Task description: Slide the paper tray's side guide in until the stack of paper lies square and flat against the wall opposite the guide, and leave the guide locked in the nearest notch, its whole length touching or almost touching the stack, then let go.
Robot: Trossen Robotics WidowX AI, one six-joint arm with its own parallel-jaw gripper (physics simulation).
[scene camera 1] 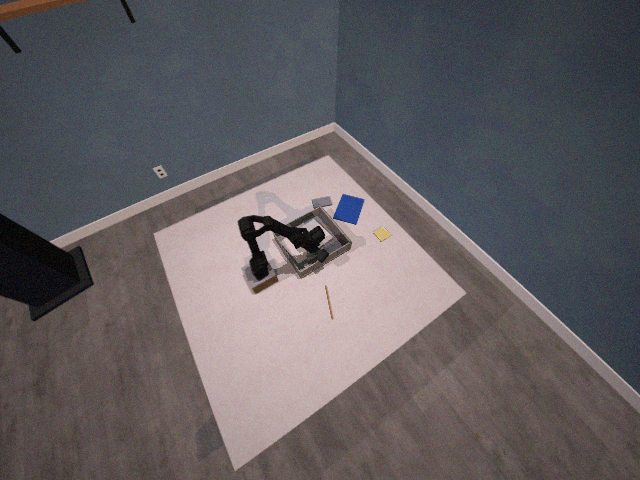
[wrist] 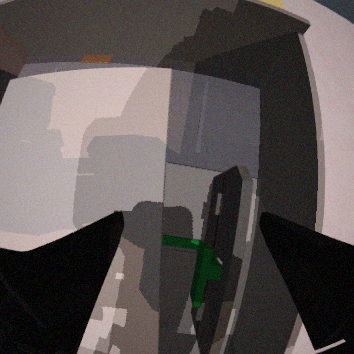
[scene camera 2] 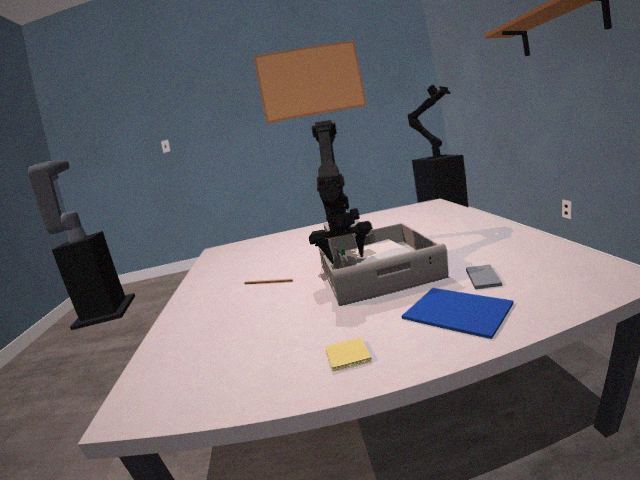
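Where they show: gripper, between the fingertips: (scene camera 1: 318, 250) (wrist: 192, 219) (scene camera 2: 347, 260); arm's base, origin of its link: (scene camera 1: 260, 273).
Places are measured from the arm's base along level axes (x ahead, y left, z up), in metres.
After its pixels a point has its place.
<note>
The grey paper tray (scene camera 1: 339, 254) {y -0.162, x 0.401, z -0.066 m} (scene camera 2: 361, 287) {y -0.111, x 0.489, z -0.045 m} (wrist: 295, 115) {y -0.156, x 0.390, z -0.016 m} holds a white paper stack (scene camera 2: 385, 249) {y 0.056, x 0.282, z -0.042 m} (wrist: 30, 155) {y 0.049, x 0.359, z -0.042 m}. In the wrist view the side guide (wrist: 226, 215) {y -0.102, x 0.321, z -0.020 m}, a dark upright plate with a green latch (wrist: 202, 275) {y -0.085, x 0.294, z -0.002 m}, stands right of the stack, with a strip of tray floor between them. The green latch also shows in scene camera 2 (scene camera 2: 342, 252) {y -0.089, x 0.295, z -0.009 m}. My gripper (scene camera 1: 313, 251) {y -0.083, x 0.318, z -0.029 m} (scene camera 2: 347, 259) {y -0.083, x 0.318, z -0.029 m} (wrist: 192, 219) {y -0.083, x 0.318, z -0.029 m} is open and low at the tray, its fingers on either side of the guide, one over the stack's side. The arm hides much of the guide in scene camera 1. The stack's far left edge is outside the wrist view.
A blue book (scene camera 1: 348, 208) {y 0.044, x 0.677, z -0.075 m} (scene camera 2: 458, 312) {y 0.031, x 0.696, z -0.075 m}, a grey flat block (scene camera 1: 321, 202) {y 0.194, x 0.581, z -0.073 m} (scene camera 2: 483, 276) {y 0.189, x 0.596, z -0.073 m} and a yellow note pad (scene camera 1: 382, 234) {y -0.231, x 0.687, z -0.073 m} (scene camera 2: 348, 353) {y -0.226, x 0.697, z -0.073 m} lie outside the tray. A pencil (scene camera 1: 329, 302) {y -0.325, x 0.178, z -0.076 m} (scene camera 2: 268, 281) {y -0.318, x 0.183, z -0.078 m} lies on the table on the tray's other side. The tray walls rise around the fingers.
</note>
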